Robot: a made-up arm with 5 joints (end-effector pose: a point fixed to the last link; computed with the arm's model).
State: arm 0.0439 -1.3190 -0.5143 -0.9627 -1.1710
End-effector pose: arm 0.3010 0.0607 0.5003 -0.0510 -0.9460 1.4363
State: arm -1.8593 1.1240 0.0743 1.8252 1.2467
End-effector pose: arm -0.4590 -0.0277 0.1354 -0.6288 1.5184 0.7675
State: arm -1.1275 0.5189 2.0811 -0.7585 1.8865
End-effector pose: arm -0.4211 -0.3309 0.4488 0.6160 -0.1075 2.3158
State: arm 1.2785 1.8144 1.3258 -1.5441 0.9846
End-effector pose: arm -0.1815 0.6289 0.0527 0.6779 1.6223 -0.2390
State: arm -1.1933 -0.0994 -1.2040 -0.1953 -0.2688
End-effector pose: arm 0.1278 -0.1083 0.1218 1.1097 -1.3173 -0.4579
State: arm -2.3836 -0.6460 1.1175 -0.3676 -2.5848
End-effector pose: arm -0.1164 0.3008 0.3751 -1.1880 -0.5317 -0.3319
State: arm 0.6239 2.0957 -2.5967 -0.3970 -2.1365
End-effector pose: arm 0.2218 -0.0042 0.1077 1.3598 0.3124 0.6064
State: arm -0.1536 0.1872 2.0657 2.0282 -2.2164
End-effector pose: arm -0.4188 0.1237 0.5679 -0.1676 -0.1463 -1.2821
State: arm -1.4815 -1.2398 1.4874 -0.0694 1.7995
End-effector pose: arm 0.0506 0.3106 0.2449 -0.3077 -0.0865 0.2431
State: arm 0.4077 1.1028 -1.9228 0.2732 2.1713
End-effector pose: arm 0.1875 0.1694 -0.0342 -2.2721 -0.4096 -1.0177
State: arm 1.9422 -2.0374 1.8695 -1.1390 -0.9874
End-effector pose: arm 0.4182 -0.0296 -0.0303 -0.9394 1.1625 0.2804
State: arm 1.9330 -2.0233 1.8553 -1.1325 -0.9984
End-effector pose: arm 0.4189 -0.0317 -0.0277 -0.9225 1.1541 0.2785
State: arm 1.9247 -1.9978 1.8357 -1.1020 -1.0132
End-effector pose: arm 0.4170 -0.0363 -0.0187 -0.9021 1.1217 0.2665
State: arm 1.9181 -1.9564 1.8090 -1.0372 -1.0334
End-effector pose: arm 0.4104 -0.0447 -0.0009 -0.8767 1.0553 0.2401
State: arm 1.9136 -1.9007 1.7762 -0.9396 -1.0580
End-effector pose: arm 0.3971 -0.0565 0.0249 -0.8475 0.9563 0.2010
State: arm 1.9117 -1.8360 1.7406 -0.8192 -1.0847
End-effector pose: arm 0.3763 -0.0707 0.0554 -0.8176 0.8346 0.1537
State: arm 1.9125 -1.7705 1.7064 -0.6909 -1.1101
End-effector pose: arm 0.3494 -0.0847 0.0856 -0.7914 0.7050 0.1054
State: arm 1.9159 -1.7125 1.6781 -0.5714 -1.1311
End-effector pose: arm 0.3203 -0.0965 0.1113 -0.7726 0.5840 0.0620
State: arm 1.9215 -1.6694 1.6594 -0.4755 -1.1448
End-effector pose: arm 0.2944 -0.1045 0.1300 -0.7641 0.4868 0.0284
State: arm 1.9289 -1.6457 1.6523 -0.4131 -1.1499
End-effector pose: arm 0.2765 -0.1080 0.1410 -0.7663 0.4236 0.0066
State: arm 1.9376 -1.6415 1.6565 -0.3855 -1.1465
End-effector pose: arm 0.2683 -0.1075 0.1453 -0.7782 0.3958 -0.0038
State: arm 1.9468 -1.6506 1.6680 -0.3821 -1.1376
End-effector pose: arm 0.2672 -0.1045 0.1453 -0.7958 0.3929 -0.0064
